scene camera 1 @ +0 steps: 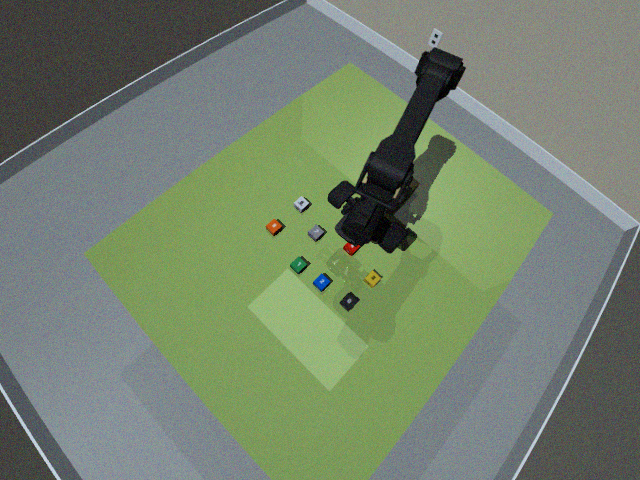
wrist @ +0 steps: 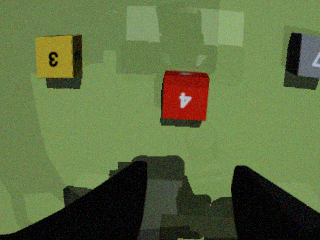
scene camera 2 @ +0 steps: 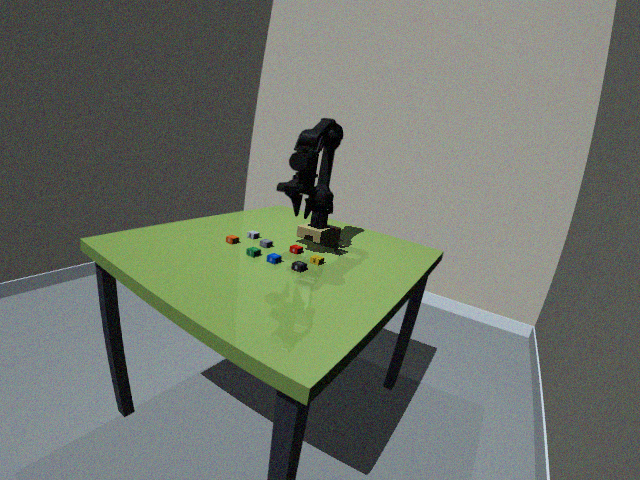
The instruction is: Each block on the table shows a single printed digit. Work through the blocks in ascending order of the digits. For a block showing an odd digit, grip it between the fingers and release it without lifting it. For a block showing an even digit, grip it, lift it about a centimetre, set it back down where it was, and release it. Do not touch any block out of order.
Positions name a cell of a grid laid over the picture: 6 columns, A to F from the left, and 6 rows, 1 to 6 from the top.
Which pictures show my gripper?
Scene camera 1, the wrist view and scene camera 2: all of them.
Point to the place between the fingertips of my gripper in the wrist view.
At D5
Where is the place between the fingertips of my gripper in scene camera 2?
At C3
